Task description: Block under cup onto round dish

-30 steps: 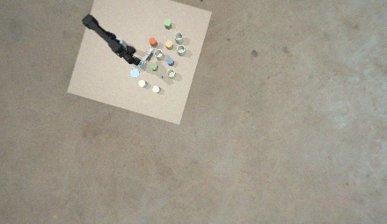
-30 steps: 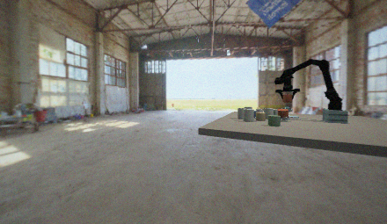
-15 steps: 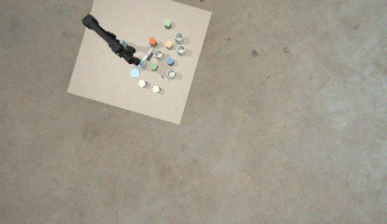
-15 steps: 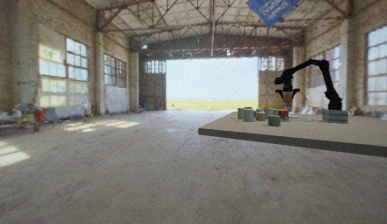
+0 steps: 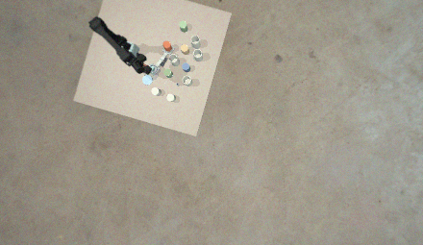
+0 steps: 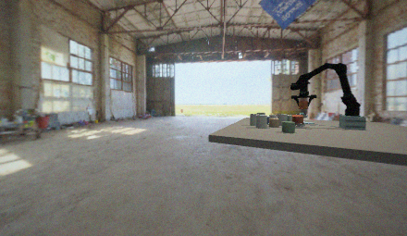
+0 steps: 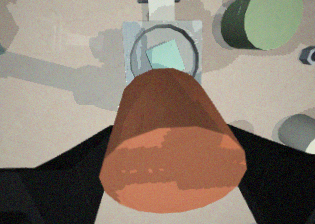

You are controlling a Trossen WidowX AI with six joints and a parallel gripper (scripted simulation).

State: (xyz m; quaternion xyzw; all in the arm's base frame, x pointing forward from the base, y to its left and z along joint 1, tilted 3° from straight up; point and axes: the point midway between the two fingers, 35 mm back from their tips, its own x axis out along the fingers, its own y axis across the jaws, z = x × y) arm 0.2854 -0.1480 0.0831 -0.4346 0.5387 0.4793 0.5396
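The pale teal block is 10 mm ahead of my gripper tip, 40 mm to the left of it and 70 mm below it. Also, from my gripper tip: orange cup 20 mm to the right, 10 mm above; then balance 30 mm ahead, 160 mm to the left, 120 mm below; then round light-blue dish 40 mm behind, 70 mm to the right, 160 mm below.
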